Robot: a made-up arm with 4 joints.
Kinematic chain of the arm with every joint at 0, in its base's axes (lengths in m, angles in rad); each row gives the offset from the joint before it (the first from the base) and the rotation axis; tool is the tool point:
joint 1: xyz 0 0 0.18 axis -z
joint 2: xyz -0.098 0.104 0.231 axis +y
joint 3: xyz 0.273 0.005 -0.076 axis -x
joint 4: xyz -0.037 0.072 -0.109 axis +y
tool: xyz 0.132 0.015 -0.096
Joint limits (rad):
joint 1: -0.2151..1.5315
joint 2: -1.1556..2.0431
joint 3: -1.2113..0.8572
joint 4: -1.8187..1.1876
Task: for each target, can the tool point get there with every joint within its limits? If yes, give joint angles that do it. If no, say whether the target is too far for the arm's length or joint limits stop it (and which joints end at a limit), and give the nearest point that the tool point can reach.
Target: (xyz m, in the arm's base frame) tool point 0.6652 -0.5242 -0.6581
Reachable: no: too far | nearest point 0.2619 -0.1204 0.0338 | short by 0.897 m
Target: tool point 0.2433 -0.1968 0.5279
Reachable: yes | joints 1.3550 -0.5155 -0.0781 -1.3785
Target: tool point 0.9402 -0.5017 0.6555
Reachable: no: too far | nearest point 0.3807 -0.2031 0.5307 | short by 0.646 m
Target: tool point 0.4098 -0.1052 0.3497
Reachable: yes | joints 0.9668 -0.5958 -0.3487 0.4643
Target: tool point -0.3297 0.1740 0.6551
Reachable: no: joint limits stop it (at a limit: joint 2, joint 4) | nearest point -0.4355 0.2298 0.3919 | short by 0.289 m
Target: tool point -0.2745 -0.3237 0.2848
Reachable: no: joint limits stop it (at a limit: joint 1, joint 3, joint 4) | nearest point -0.4100 -0.1266 0.2371 | short by 0.244 m
